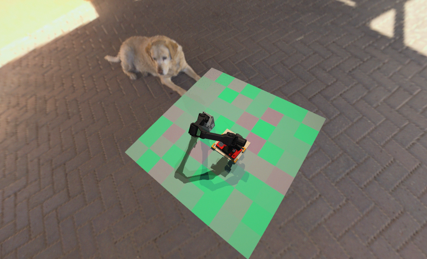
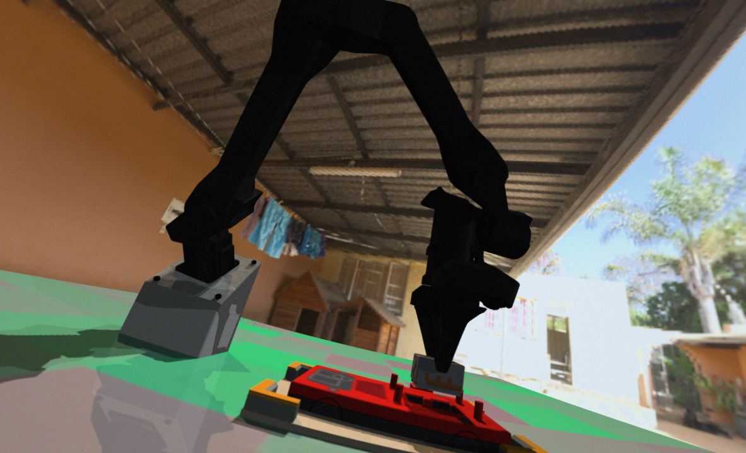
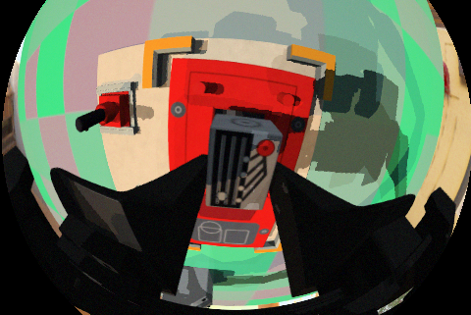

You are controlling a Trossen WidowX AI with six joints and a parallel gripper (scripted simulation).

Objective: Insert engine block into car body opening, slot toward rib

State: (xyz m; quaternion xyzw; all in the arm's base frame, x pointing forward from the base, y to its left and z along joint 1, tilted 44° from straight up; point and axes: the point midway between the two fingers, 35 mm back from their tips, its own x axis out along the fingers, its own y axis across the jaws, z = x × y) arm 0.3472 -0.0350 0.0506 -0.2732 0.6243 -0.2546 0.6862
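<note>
My gripper tip is 12 cm to the right of the black post, 2 cm above it and 1 cm short of it. Round my gripper tip: engine block: 1 cm below.
</note>
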